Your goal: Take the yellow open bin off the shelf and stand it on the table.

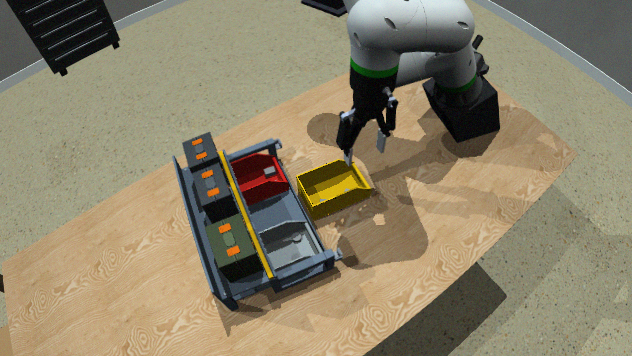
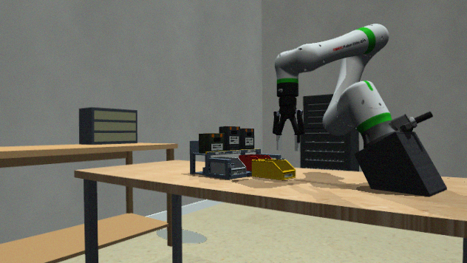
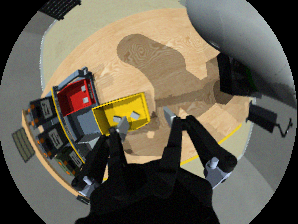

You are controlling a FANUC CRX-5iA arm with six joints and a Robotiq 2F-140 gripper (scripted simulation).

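The yellow open bin lies 11 cm below my hand, 7 cm ahead of it and 3 cm to the right of it. The rest, counted from my hand: red bin: 21 cm to the right, 20 cm ahead, 11 cm below; yellow rail: 30 cm ahead, 13 cm to the right, 4 cm below; grey bin: 29 cm ahead, 11 cm below, 1 cm to the right.
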